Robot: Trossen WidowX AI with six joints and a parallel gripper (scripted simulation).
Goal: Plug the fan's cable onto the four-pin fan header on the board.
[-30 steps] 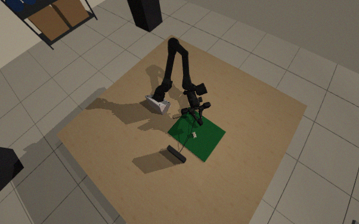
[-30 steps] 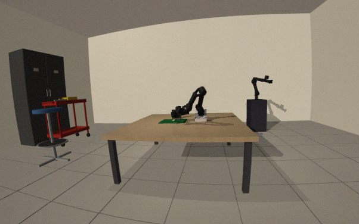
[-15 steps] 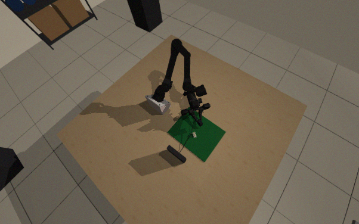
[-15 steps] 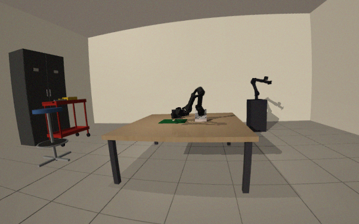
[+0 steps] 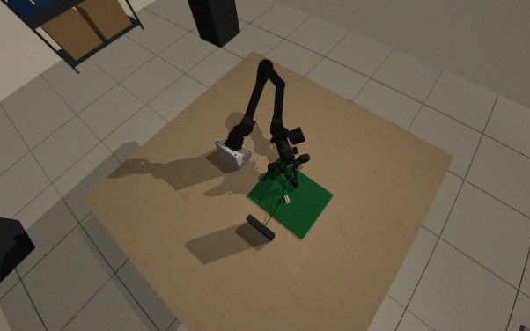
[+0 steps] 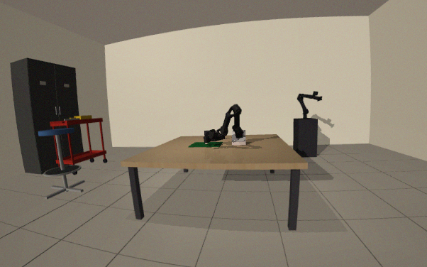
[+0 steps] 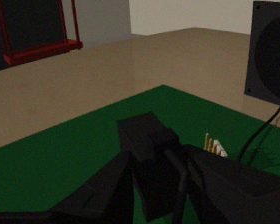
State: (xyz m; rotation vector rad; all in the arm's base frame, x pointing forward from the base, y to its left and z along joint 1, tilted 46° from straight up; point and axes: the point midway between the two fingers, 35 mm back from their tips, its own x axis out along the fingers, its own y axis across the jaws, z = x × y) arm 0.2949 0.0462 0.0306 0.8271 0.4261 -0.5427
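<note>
The green board is 10 mm ahead of my gripper tip, 50 mm to the right of it and 70 mm below it. The rest, counted from my gripper tip: black fan (230 mm to the right); then black fan plug (10 mm below); then white four-pin header (10 mm ahead, 70 mm to the right, 60 mm below).
</note>
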